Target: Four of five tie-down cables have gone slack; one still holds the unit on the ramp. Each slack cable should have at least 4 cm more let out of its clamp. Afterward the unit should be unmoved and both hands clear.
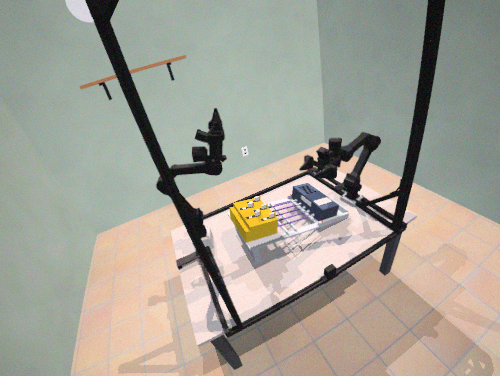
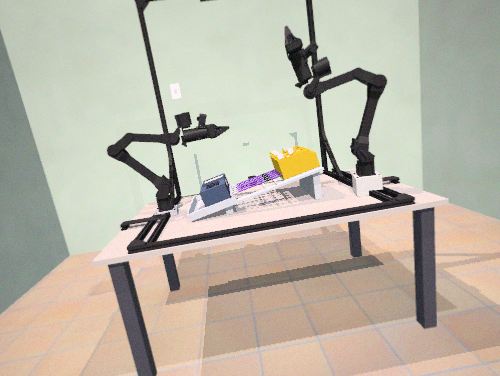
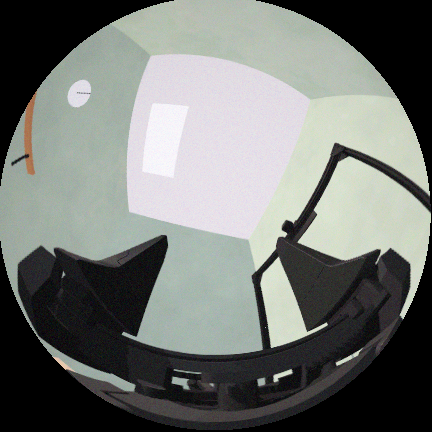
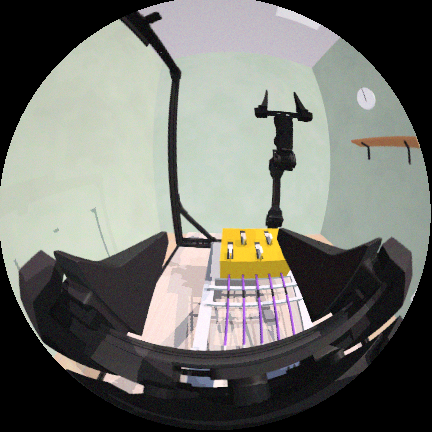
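Observation:
The dark blue unit (image 1: 312,200) (image 2: 215,190) sits at the low end of the white ramp (image 1: 344,218) (image 2: 197,215). A yellow clamp block (image 1: 261,230) (image 2: 299,164) (image 4: 255,269) with several white levers stands at the high end. Several purple cables (image 2: 257,181) (image 4: 244,310) run between block and unit; which are slack I cannot tell. My left gripper (image 1: 216,111) (image 2: 287,29) (image 3: 223,242) (image 4: 280,90) is open, empty and points up, high above the block's side of the table. My right gripper (image 1: 303,163) (image 2: 228,128) (image 4: 224,235) is open and empty, above the unit's end, facing the block.
A black frame (image 1: 420,115) (image 2: 270,225) rises around the table and runs along its edges. The ramp's high end rests on a white support (image 2: 315,186). A wooden wall shelf (image 1: 155,65) and a wall socket (image 1: 245,151) are on the walls behind.

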